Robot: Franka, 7 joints.
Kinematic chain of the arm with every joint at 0, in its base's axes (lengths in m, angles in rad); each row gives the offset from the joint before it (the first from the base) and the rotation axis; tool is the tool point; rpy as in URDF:
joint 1: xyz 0 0 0.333 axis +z
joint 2: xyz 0 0 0 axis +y
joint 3: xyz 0 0 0.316 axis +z
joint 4: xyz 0.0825 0 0 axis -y
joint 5: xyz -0.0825 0 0.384 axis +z
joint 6: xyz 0 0 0 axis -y
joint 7: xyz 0.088 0 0 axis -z
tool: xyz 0 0 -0.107 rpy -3.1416 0 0
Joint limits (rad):
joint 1: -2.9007..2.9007
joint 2: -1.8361..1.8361
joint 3: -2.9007..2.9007
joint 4: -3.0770..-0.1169
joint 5: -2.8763..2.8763
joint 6: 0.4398..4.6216
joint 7: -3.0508..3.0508
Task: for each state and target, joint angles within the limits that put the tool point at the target. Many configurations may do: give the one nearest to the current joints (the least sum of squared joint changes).
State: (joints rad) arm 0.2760 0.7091 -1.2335 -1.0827 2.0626 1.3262 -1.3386
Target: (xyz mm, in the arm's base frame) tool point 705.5 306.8 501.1
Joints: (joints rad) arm 0.7236 0.9556 -0.9939 -0.9335 2.0725 1.3287 -1.3386
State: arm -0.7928 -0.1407 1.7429 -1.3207 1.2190 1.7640 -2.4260
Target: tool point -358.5 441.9 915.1
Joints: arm -0.2877 -0.3278 2.0607 -0.8236 1.3312 1.8614 -2.4260
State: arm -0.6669 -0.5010 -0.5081 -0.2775 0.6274 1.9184 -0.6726
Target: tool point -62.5 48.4 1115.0
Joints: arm -0.7191 -0.3848 -0.3598 -0.2554 0.6659 1.4283 -0.6726
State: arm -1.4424 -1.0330 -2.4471 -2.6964 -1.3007 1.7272 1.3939
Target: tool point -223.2 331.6 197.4
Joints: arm -1.5049 -0.3196 -2.3839 -2.4868 -1.3054 1.5021 1.3939
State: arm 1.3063 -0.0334 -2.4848 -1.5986 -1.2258 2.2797 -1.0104
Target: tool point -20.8 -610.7 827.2
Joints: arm 1.1261 -0.1313 -2.6482 -1.2281 -1.2460 2.3187 -1.0104
